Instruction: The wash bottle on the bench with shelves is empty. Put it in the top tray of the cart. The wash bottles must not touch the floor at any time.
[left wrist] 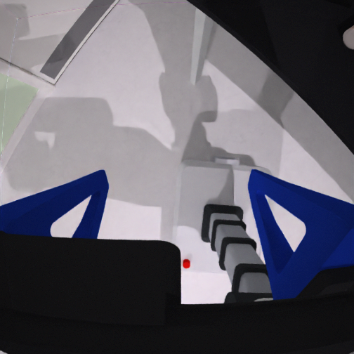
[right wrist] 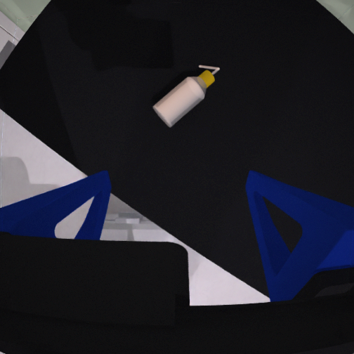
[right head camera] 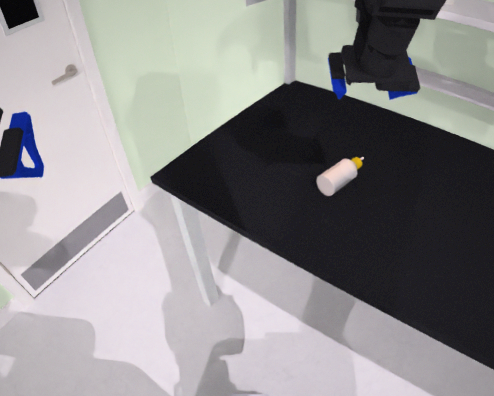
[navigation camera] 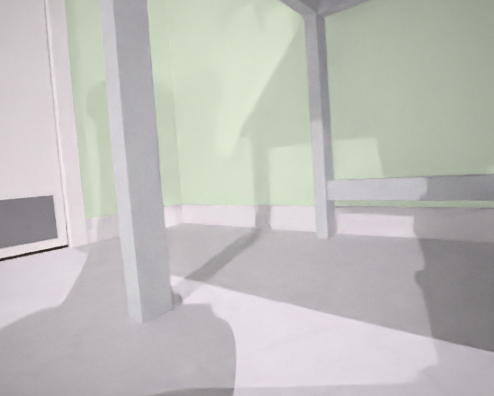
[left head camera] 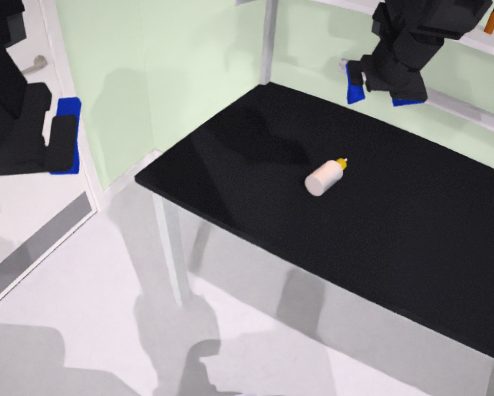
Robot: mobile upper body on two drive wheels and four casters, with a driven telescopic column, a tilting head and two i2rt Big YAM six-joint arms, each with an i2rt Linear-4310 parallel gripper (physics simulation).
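Frame: origin at the left arm's base, x ahead, y left, z up, level; centimetres.
Seen in the pictures: left gripper, fingertip midpoint: [right head camera: 9, 174] [left head camera: 34, 170]; right gripper, fingertip midpoint: [right head camera: 364, 96] [left head camera: 371, 102].
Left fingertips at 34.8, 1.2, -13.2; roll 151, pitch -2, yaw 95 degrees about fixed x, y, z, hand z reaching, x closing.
A point is followed by its place in that frame, as x, y, z.
The wash bottle [left head camera: 324, 177] {73.2, -45.8, -48.7} [right head camera: 337, 177] {73.2, -46.4, -48.9} [right wrist: 180, 101], white with a yellow cap and a thin bent spout, lies on its side on the black bench top [left head camera: 240, 200] {71.1, -24.2, -54.4} [right head camera: 260, 200] {71.0, -26.9, -54.4} [right wrist: 125, 150]. My right gripper [left head camera: 382, 102] {61.4, -46.0, -19.8} [right head camera: 367, 96] {61.4, -46.0, -19.8} [right wrist: 178, 178] is open and empty, above the bench; in the right wrist view the bottle lies beyond its fingertips. My left gripper [left wrist: 177, 177] is open and empty, away from the bench over the floor; it shows in part at the left edge of the left head view. The cart does not show in these views.
A shelf post [left head camera: 268, 45] {138.0, -38.8, -36.7} [right head camera: 290, 45] {138.4, -39.1, -37.5} rises at the bench's back corner. A bench leg [left head camera: 172, 250] {80.4, -2.7, -87.4} [right head camera: 196, 250] {81.0, -3.2, -88.9} [navigation camera: 137, 165] {81.4, -3.4, -106.3} stands at the near corner. A door [right head camera: 65, 125] {125.7, 59.4, -59.9} is at the left. An orange item [left head camera: 490, 22] {89.6, -92.0, -5.6} stands on a shelf at the upper right.
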